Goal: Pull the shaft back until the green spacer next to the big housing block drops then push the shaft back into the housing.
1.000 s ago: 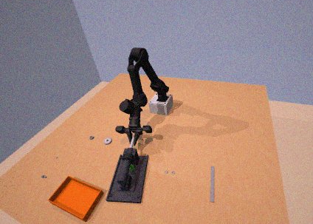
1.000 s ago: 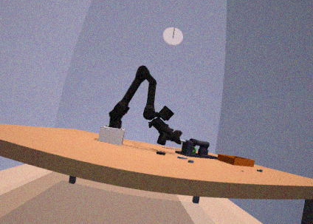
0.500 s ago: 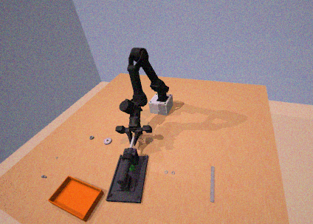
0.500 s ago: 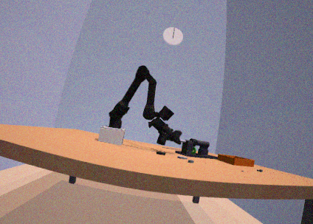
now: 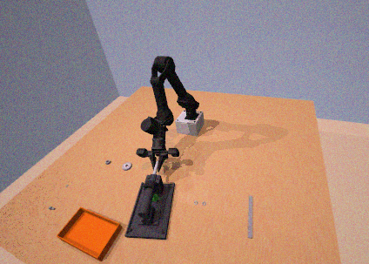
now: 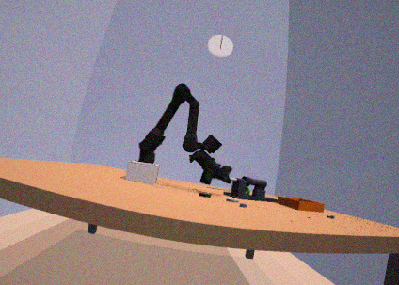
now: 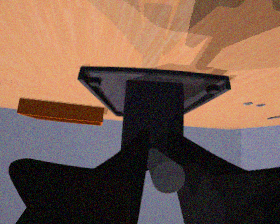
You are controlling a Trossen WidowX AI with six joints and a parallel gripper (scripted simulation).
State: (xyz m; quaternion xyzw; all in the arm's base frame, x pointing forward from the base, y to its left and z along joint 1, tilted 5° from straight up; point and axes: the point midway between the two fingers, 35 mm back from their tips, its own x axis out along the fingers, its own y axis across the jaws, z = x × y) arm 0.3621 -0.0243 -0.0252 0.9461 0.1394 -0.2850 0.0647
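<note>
The green spacer is 10 cm ahead of my gripper tip, 3 cm to the left of it and 3 cm below it. From my gripper tip the other things lie so: black washer (16 cm to the right, 12 cm behind, 6 cm below); dark baseplate (13 cm ahead, 4 cm to the left, 1 cm below); pale shaft (3 cm ahead, 2 cm above, 1 cm to the left).
</note>
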